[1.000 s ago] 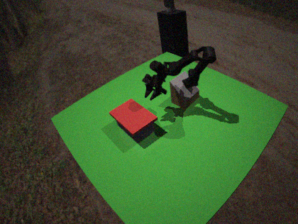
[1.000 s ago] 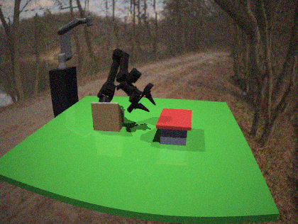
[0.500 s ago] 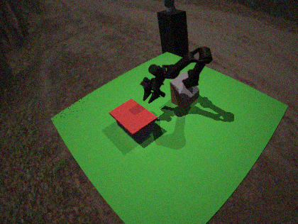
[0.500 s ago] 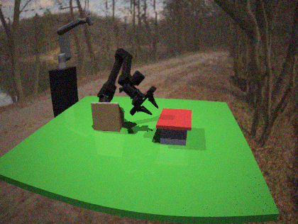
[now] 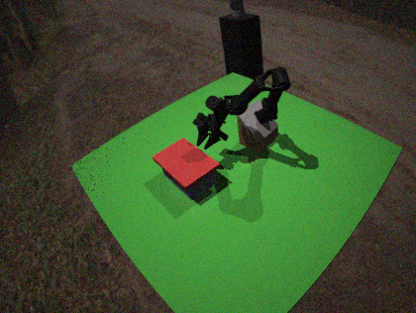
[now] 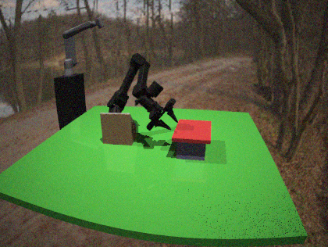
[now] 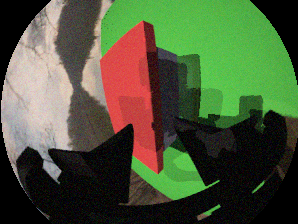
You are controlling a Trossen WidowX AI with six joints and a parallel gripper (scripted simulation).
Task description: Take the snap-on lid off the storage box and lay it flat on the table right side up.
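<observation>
Now: gripper tip 9 cm short of the red lid and 1 cm above it. The rest, counted from my gripper tip: dark storage box (9 cm ahead, 6 cm below).
</observation>
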